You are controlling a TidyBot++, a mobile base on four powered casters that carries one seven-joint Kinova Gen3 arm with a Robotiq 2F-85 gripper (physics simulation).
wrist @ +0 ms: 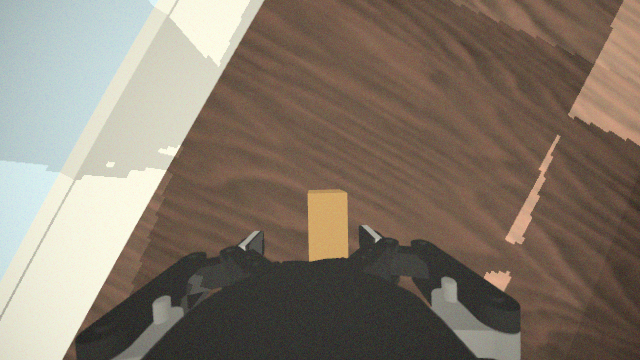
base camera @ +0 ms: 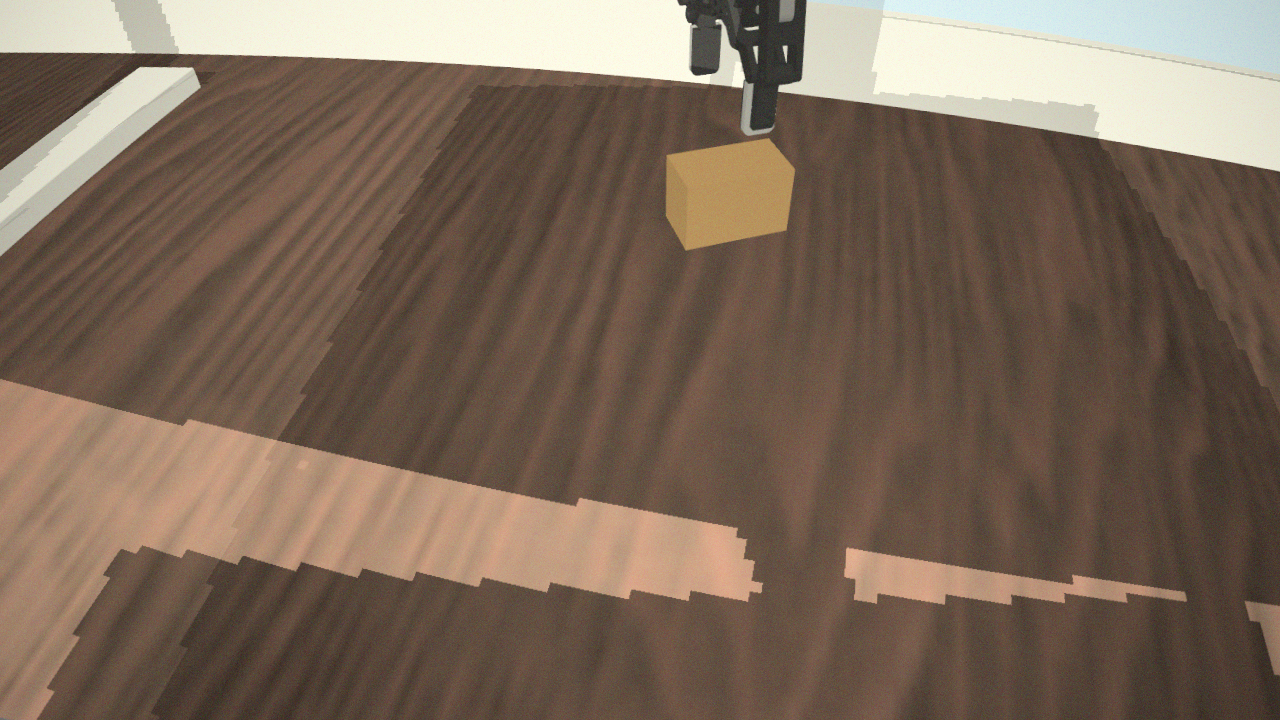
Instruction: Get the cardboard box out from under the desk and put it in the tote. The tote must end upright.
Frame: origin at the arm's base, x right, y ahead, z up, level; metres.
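Seen in the pictures: gripper, between the fingertips: (wrist: 312, 238) (base camera: 728, 100).
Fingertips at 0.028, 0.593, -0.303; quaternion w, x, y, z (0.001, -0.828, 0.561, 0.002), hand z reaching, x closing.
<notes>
A point is followed by its place in that frame, as x, y, z.
The cardboard box (base camera: 733, 195) {0.033, 0.551, -0.355} (wrist: 328, 225) {0.034, 0.576, -0.342} is a plain tan block on the dark wood floor. In the base camera view it sits right of centre, toward the wall. In the wrist view it shows between the two fingers, and its near end is hidden behind the gripper's body. My gripper (base camera: 731, 94) {0.028, 0.593, -0.303} (wrist: 312, 238) {0.028, 0.593, -0.303} is open, with its fingertips apart on either side of the box in the wrist view. In the base camera view the fingers are above and behind the box, holding nothing. The tote does not show in either view.
A cream wall base (base camera: 358, 35) {-0.363, 0.876, -0.368} (wrist: 125, 125) {0.067, 0.801, -0.323} runs along the far side of the floor, beyond the box. A white bar (base camera: 98, 134) lies on the floor at the left in the base camera view. Patches of light and shadow cross the floor.
</notes>
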